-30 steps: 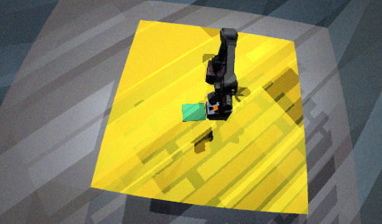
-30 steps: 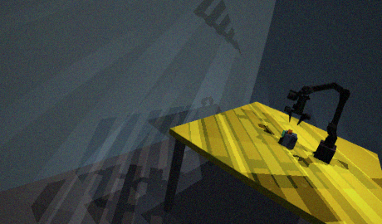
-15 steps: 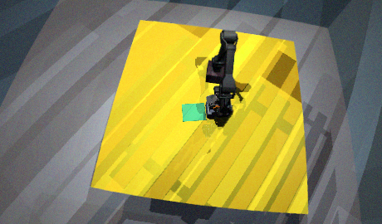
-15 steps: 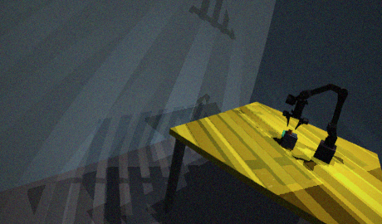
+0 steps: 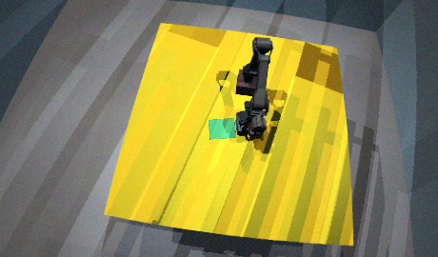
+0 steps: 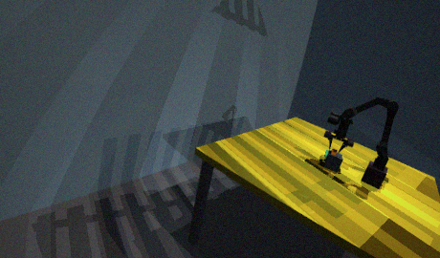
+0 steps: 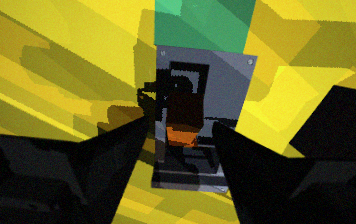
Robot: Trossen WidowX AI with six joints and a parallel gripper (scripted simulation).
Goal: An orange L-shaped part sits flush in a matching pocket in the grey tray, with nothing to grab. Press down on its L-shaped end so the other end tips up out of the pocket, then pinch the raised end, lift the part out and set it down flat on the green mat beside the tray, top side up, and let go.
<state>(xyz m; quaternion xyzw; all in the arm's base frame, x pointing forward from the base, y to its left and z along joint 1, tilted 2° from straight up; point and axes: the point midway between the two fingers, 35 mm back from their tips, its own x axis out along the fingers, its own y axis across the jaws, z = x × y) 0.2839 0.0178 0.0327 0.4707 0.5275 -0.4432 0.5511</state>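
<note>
My gripper tip is 20 mm past the orange L-shaped part, 30 mm to the right of it and 50 mm above it. Also, from my gripper tip: green mat: 140 mm to the right, 100 mm below.
</note>
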